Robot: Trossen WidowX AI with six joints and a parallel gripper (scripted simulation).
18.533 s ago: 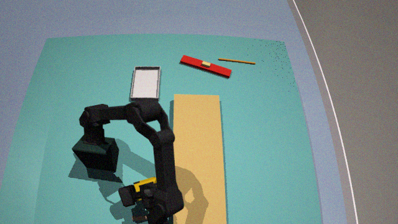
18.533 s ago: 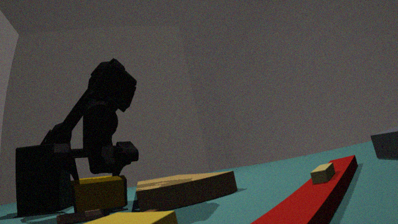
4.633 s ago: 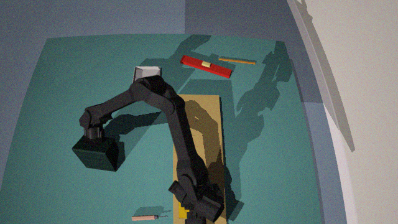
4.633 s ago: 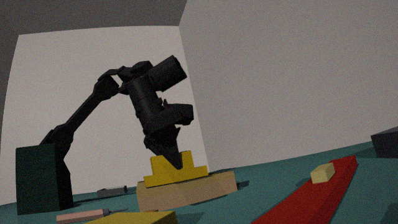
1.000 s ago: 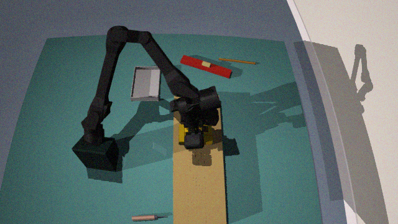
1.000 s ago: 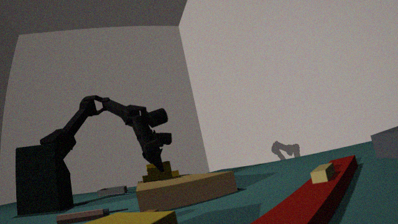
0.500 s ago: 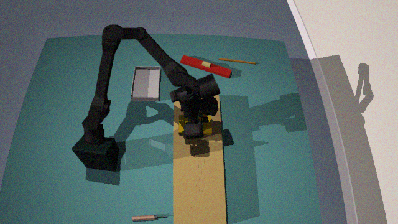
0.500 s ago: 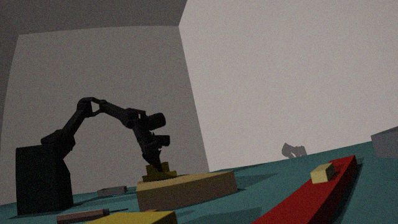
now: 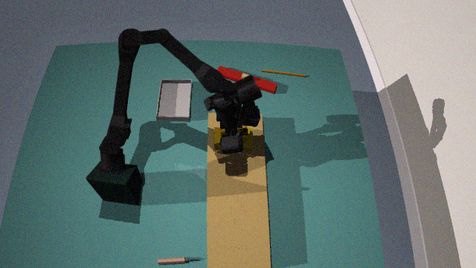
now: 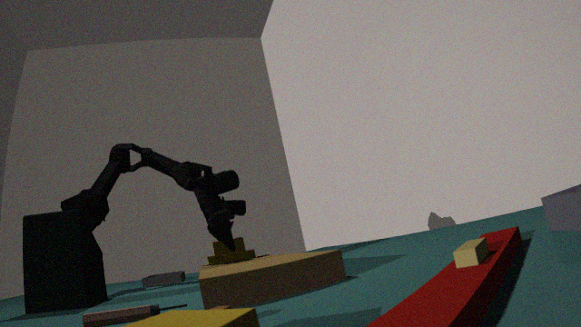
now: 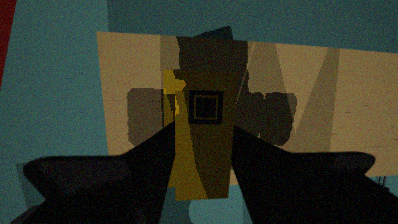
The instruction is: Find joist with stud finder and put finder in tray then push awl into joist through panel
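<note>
The tray lies 23 cm behind my gripper tip, 15 cm to the left of it and 5 cm below it. From my gripper tip the other things lie so: thin orange pencil: 15 cm ahead, 35 cm to the left, 6 cm below; then stud finder: 2 cm above; then square indicator: 2 cm ahead, 3 cm above.
</note>
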